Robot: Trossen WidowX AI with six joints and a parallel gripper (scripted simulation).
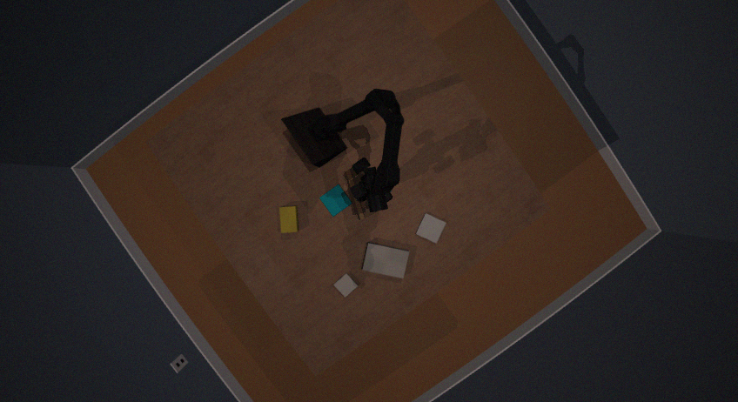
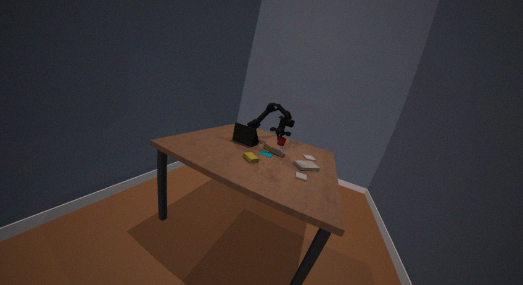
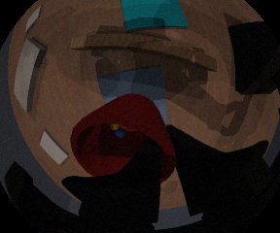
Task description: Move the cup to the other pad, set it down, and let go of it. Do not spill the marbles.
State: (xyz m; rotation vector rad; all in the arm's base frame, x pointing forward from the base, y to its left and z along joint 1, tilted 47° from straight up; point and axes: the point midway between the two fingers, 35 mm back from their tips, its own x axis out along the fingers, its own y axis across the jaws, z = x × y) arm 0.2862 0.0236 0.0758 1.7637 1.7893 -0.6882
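Right now the blue marble is 40 mm ahead of my gripper tip, 10 mm to the left of it and 20 mm below it. Round my gripper tip: thin wooden stick (90 mm to the right, 90 mm below); blue pad (30 mm ahead, 100 mm below); red cup (30 mm ahead).
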